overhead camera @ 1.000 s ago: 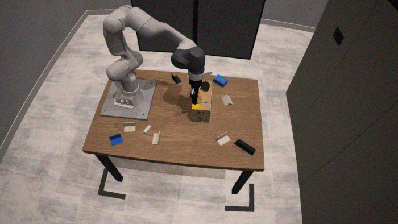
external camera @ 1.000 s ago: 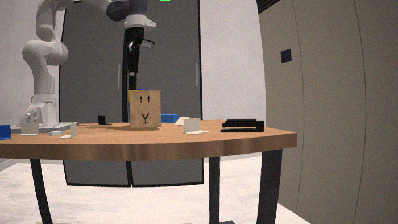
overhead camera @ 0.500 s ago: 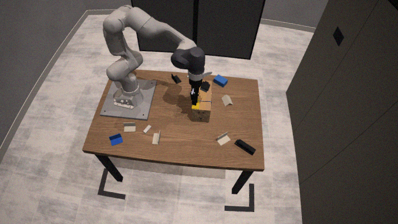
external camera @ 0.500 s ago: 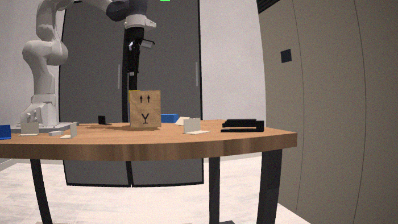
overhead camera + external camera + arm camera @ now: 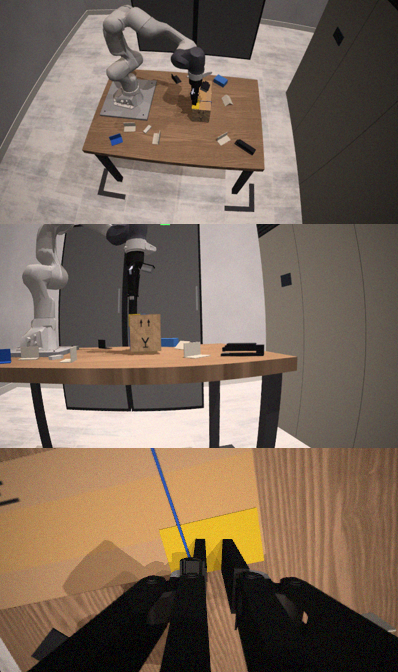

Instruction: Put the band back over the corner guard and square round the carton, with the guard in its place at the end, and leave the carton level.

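The yellow corner guard lies 5 cm below my hand. Also, from my hand: brown carton (11 cm below, 8 cm to the left, 5 cm ahead); black bracket (33 cm to the left, 17 cm below, 17 cm behind); blue block (33 cm to the left, 18 cm ahead, 16 cm below).
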